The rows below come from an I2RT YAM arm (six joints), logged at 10 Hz.
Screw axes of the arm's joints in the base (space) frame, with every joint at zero. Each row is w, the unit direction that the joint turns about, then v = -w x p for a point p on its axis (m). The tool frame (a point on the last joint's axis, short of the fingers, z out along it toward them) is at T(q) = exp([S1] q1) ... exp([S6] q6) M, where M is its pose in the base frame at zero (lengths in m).
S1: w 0 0 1 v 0 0 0
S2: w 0 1 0 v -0.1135 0 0.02
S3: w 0 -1 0 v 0.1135 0 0.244
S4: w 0 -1 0 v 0.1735 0 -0.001
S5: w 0 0 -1 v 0 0.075 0
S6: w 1 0 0 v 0 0.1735 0
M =
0 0 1 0.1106
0 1 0 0
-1 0 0 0.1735
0 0 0 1
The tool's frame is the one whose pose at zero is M.
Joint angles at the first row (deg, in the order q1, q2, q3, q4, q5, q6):
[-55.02, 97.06, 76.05, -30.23, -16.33, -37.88]
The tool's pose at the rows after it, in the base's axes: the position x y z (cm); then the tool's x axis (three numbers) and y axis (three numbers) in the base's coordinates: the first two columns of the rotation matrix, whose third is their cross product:
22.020 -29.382 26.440 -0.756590 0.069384 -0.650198 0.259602 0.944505 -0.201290
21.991 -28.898 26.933 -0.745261 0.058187 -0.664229 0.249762 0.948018 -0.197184
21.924 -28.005 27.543 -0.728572 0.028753 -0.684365 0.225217 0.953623 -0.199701
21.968 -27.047 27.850 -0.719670 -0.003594 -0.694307 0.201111 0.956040 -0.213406
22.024 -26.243 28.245 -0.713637 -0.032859 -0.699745 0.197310 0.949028 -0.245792
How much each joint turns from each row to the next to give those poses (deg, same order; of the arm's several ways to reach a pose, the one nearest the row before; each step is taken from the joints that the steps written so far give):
[0.17, -1.08, -0.35, 0.20, -1.48, 0.45]
[0.31, -1.16, -0.37, -0.08, -0.98, 0.16]
[0.61, -2.04, -1.20, 0.37, -1.48, -0.30]
[0.94, -1.91, -1.59, 0.77, -0.47, -0.51]
[0.99, -1.88, -1.49, 1.49, 1.07, -0.14]

